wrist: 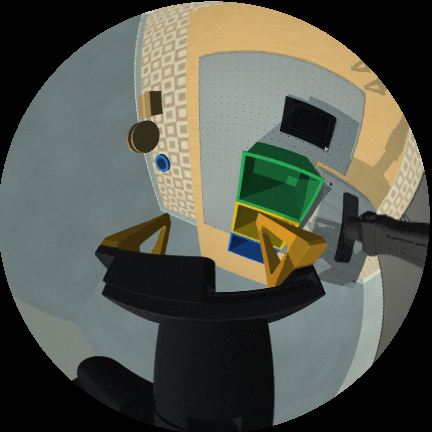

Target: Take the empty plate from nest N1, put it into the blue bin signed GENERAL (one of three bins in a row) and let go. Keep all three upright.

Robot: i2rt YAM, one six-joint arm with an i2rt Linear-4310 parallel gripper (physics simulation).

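Frame: origin at the arm's base, x ahead, y left, z up, level; millimetres.
Seen in the pictures: gripper, between the fingertips: (213, 217); arm's base, origin of its link: (347, 227).
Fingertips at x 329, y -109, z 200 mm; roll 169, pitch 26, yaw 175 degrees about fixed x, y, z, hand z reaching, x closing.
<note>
Pixels of each thing's middle, then the offset from my fingertips to it. Level surfaces: height alone.
- black rectangular gridded piece, middle of its body: (309, 122) 146 mm back, 117 mm right, 330 mm down
- large green bin, middle of its body: (277, 174) 67 mm back, 48 mm left, 260 mm down
- yellow bin, middle of its body: (266, 208) 55 mm back, 179 mm left, 260 mm down
- blue bin, middle of its body: (256, 232) 42 mm back, 310 mm left, 260 mm down
- perforated board, height of its surface: 349 mm down
A black rectangular gridded piece (307, 122) lies on the grey perforated board at the upper right of the wrist view; I cannot tell whether it is the plate, its nest or both, and no N1 label is readable. Three upright bins stand in a row: the large green bin (260, 172), the yellow bin (243, 220) and the blue bin (245, 245). The right finger partly covers the yellow and blue bins; no GENERAL sign is readable. My gripper (213, 217) is open and empty, high above the table, with its right fingertip in front of the yellow bin.
The perforated board (225, 100) lies on a wooden table top (240, 30). A brown block (155, 103), a dark round piece (145, 136) and a small blue ring (158, 163) are along the patterned strip at left. A black arm-like part (372, 235) is at right, beside the bins.
</note>
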